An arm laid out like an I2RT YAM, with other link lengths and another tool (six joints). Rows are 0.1 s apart.
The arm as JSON. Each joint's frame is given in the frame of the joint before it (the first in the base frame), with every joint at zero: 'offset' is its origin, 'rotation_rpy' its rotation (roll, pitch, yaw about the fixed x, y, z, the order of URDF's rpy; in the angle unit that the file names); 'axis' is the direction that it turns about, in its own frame. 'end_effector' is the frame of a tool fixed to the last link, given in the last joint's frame.
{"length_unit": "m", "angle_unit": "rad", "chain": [
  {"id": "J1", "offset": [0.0, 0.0, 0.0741], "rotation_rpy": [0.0, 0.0, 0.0], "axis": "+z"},
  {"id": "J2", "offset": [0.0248, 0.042, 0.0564], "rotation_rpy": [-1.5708, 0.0, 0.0], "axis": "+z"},
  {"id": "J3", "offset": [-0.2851, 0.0, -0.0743], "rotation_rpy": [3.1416, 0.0, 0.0], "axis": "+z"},
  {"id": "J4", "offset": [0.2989, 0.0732, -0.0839], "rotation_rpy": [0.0, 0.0, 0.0], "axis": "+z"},
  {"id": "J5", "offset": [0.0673, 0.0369, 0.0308], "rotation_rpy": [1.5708, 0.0, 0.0], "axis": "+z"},
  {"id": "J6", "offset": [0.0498, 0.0, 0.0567], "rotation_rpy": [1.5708, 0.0, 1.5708], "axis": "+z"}
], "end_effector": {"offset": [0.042, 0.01, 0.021], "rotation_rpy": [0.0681, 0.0, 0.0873]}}
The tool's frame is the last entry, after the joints.
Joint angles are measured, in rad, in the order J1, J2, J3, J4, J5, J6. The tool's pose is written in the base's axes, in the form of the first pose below.
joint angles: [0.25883 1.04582 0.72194 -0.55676 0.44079 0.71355]
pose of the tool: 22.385, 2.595, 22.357, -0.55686, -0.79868, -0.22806, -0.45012, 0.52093, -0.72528
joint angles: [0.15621 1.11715 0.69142 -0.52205 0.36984 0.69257]
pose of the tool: 23.221, 0.724, 19.764, -0.60912, -0.76703, -0.20158, -0.48427, 0.56102, -0.67138
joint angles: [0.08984 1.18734 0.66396 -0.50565 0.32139 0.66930]
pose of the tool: 23.406, -0.596, 17.323, -0.64186, -0.75055, -0.15716, -0.53119, 0.58300, -0.61478
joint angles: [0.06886 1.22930 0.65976 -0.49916 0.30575 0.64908]
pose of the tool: 23.611, -1.043, 16.308, -0.64579, -0.75275, -0.12773, -0.56097, 0.58128, -0.58943
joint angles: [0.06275 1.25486 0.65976 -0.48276 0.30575 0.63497]
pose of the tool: 23.934, -1.212, 15.820, -0.64304, -0.75732, -0.11388, -0.57189, 0.57376, -0.58630
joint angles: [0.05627 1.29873 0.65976 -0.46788 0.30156 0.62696]
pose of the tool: 24.256, -1.348, 14.894, -0.64458, -0.75893, -0.09243, -0.59128, 0.57149, -0.56903
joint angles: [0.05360 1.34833 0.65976 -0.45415 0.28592 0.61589]
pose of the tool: 24.556, -1.338, 13.778, -0.63744, -0.76706, -0.07272, -0.62099, 0.56732, -0.54085
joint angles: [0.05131 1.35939 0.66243 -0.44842 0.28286 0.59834]
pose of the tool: 24.759, -1.420, 13.634, -0.62690, -0.77642, -0.06453, -0.63299, 0.55588, -0.53881
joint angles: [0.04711 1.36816 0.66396 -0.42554 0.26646 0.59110]
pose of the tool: 25.158, -1.428, 13.440, -0.61892, -0.78111, -0.08250, -0.63096, 0.55699, -0.54005
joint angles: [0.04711 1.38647 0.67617 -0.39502 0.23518 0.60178]
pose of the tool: 25.950, -1.165, 13.247, -0.61285, -0.78030, -0.12467, -0.61971, 0.57249, -0.53686
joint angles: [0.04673 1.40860 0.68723 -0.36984 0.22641 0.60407]
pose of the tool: 26.621, -1.082, 13.032, -0.60969, -0.78004, -0.14077, -0.61299, 0.57660, -0.54016
